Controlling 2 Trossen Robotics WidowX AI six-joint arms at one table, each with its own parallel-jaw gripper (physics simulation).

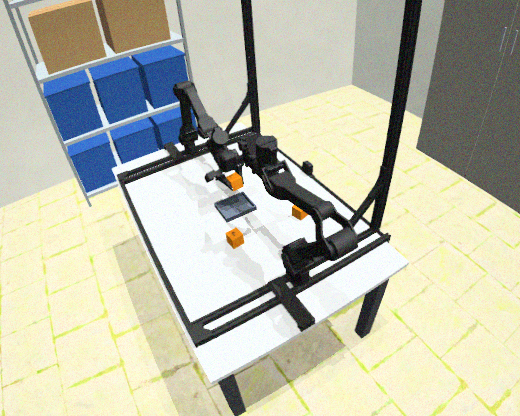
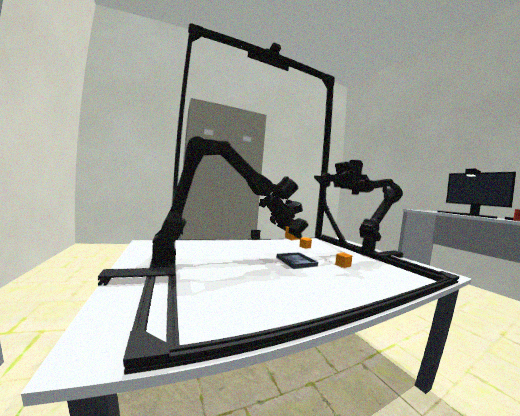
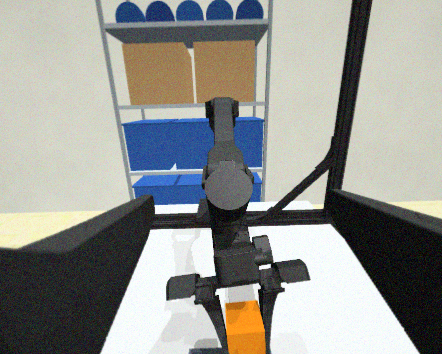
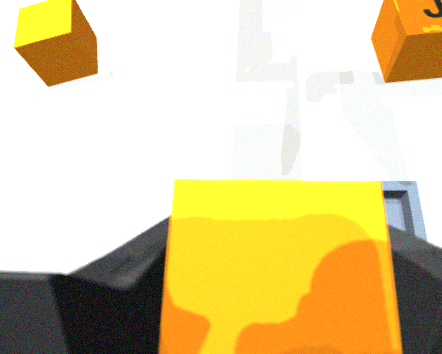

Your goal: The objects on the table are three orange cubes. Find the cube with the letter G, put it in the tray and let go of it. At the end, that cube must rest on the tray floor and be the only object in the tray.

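Pixels of known places: left gripper, fingertip midpoint: [image 1: 236,141] [image 2: 321,176] [image 3: 240,200]; right gripper, fingertip midpoint: [image 1: 238,187] [image 2: 297,236] [image 4: 264,220]; left arm's base, link origin: [image 1: 299,278] [image 2: 368,250]; right arm's base, link origin: [image 1: 190,151] [image 2: 163,263].
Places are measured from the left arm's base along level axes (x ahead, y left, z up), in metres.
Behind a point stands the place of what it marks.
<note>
My right gripper [image 1: 229,180] [image 2: 295,229] {x 0.426, y -0.018, z 0.080 m} is shut on an orange cube [image 1: 234,181] {x 0.428, y -0.007, z 0.113 m} [image 2: 290,235] {x 0.471, y 0.000, z 0.088 m} [image 3: 244,326] {x 0.436, y -0.015, z 0.117 m} [image 4: 276,267] {x 0.447, y -0.015, z 0.116 m} and holds it low over the white table [image 1: 176,239] {x 0.403, y 0.268, z -0.019 m}, just beyond the far edge of the dark tray [image 1: 235,205] {x 0.440, y -0.002, z -0.013 m} [image 2: 297,260] {x 0.429, y 0.004, z -0.013 m}. No letter shows on the held cube. My left gripper [image 1: 249,145] [image 2: 320,178] {x 0.349, y -0.001, z 0.326 m} is open and empty, raised high behind the tray.
A black gantry frame [image 1: 250,62] {x 0.879, y -0.353, z 0.380 m} [image 2: 326,124] {x 0.038, y -0.363, z 0.708 m} stands along the table's back edge, and black rails [image 1: 155,256] {x 0.349, y 0.367, z -0.002 m} border the table. A shelf rack [image 1: 184,41] [image 3: 111,88] with blue bins and brown boxes stands beyond the table.
</note>
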